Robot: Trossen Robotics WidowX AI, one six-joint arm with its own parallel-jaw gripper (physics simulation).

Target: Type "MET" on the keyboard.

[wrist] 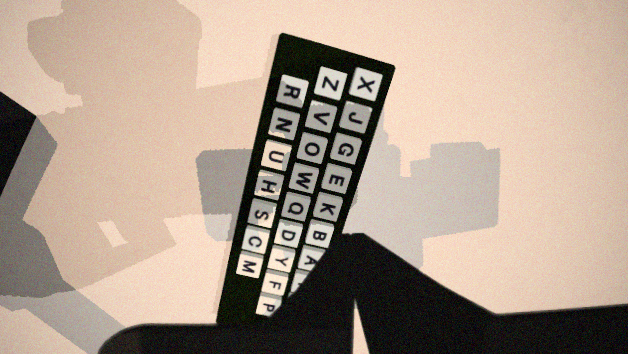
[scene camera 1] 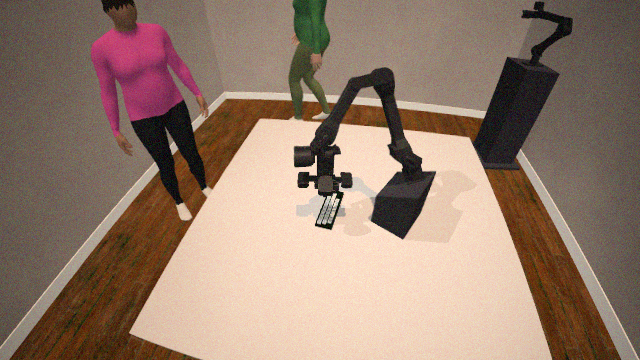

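Seen in the pictures: gripper, fingertip midpoint: (wrist: 350, 246) (scene camera 1: 324, 196); arm's base, link origin: (scene camera 1: 415, 178).
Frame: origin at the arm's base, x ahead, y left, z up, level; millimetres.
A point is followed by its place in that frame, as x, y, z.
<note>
The black keyboard (scene camera 1: 329, 212) @(303, 13, -182) (wrist: 303, 177) @(307, 8, -180) with white letter keys lies flat on the pale mat (scene camera 1: 350, 300) @(227, 361, -197) (wrist: 560, 90) @(469, 61, -197). In the wrist view, the M key (wrist: 248, 265) @(272, -51, -180) shows at the lower left, and the E key (wrist: 336, 179) @(326, 7, -180) is in the right row, between G and K. The T key does not show; dark fingers cover that lower right end. My gripper (scene camera 1: 326, 193) @(322, 16, -87) (wrist: 350, 246) @(322, 16, -87) is shut and empty, pointing down. In the wrist view its tips appear at the keyboard's right edge, beside the B and A keys. Their exact height above the keys is unclear.
My arm's dark base block (scene camera 1: 402, 205) @(58, 102, -31) stands right of the keyboard. A second arm sits on a tall pedestal (scene camera 1: 515, 115) at the back right. A person in pink (scene camera 1: 145, 75) stands at the left, another in green (scene camera 1: 310, 30) at the back. Shadows partly cover the keys.
</note>
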